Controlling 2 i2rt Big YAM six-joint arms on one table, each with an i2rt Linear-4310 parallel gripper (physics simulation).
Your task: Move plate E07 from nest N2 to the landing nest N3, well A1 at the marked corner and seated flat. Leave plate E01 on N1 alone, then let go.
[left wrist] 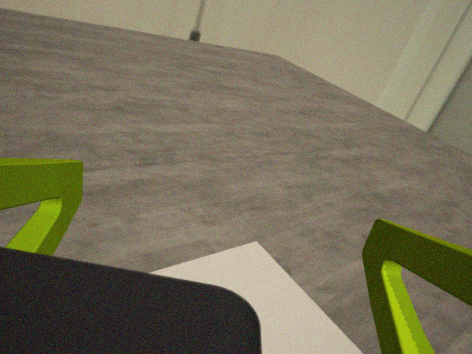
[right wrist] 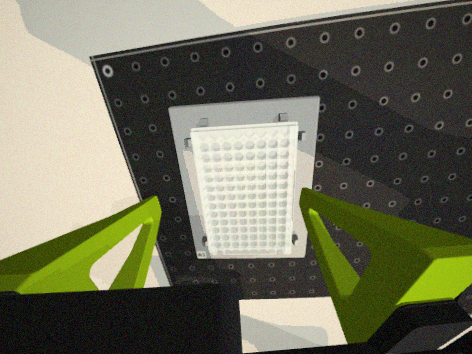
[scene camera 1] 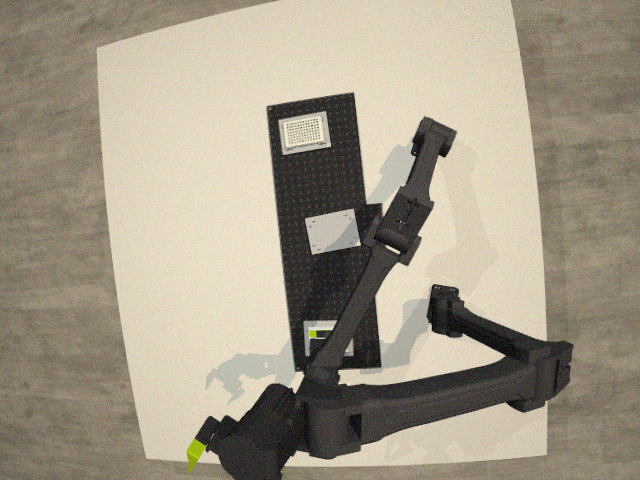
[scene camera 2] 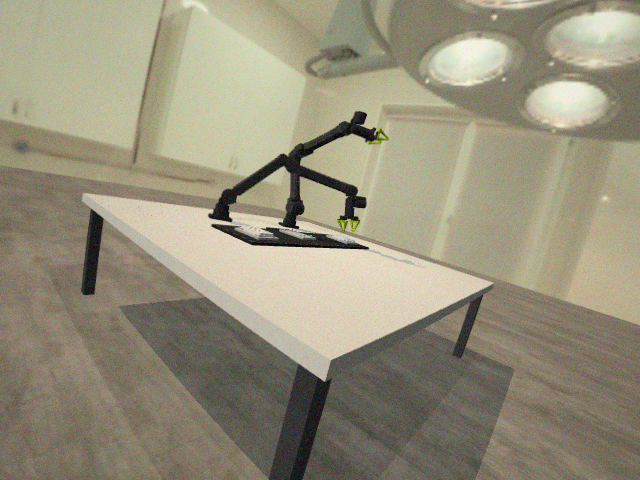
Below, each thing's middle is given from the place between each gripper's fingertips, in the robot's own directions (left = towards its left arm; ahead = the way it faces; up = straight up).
Scene:
Now: the grey nest plate (scene camera 1: 338, 230) 360 mm to the right of my right hand, 70 mm behind it and 50 mm below it.
My left hand is 62 cm above the grey nest plate, 37 cm to the left of it and 16 cm past it.

